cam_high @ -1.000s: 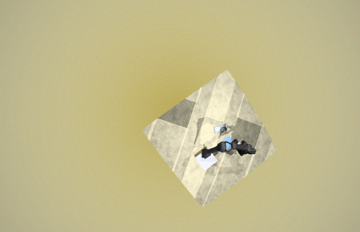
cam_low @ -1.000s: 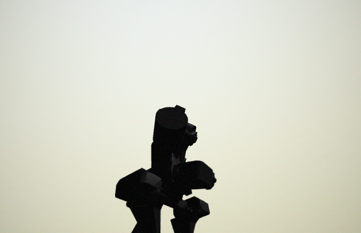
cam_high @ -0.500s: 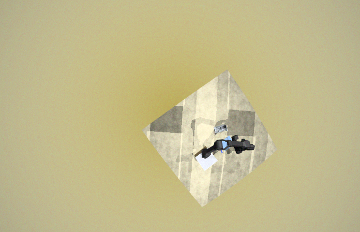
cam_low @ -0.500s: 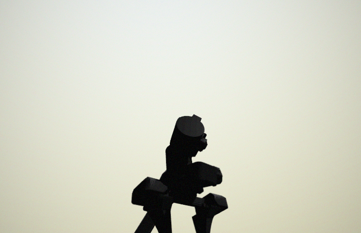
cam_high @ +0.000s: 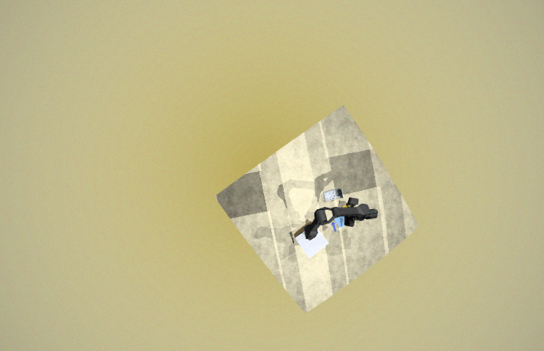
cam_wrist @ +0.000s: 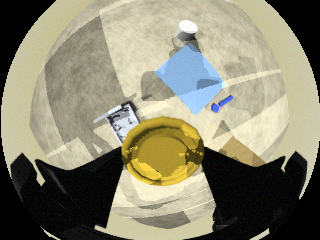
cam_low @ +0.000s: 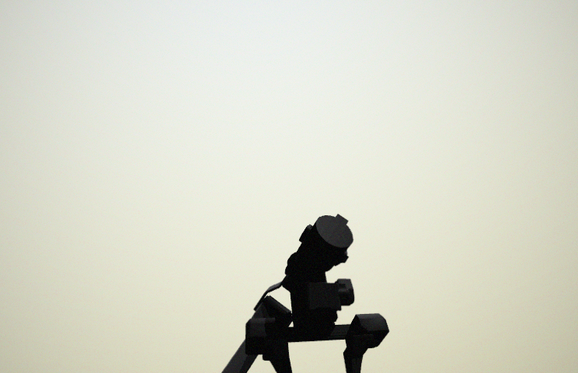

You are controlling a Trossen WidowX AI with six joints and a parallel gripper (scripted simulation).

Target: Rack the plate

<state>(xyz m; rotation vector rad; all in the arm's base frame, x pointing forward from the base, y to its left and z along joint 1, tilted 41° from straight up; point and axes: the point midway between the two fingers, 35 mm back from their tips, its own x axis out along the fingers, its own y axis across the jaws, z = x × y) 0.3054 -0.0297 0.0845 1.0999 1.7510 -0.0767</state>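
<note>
My gripper tip is 160 mm above the grey dish rack, 90 mm to the right of it and 20 mm short of it. Round my gripper tip: light blue mat 190 mm below, 130 mm to the right; then yellow plate 10 mm above; then blue spoon 180 mm below, 140 mm to the right, 110 mm behind.
</note>
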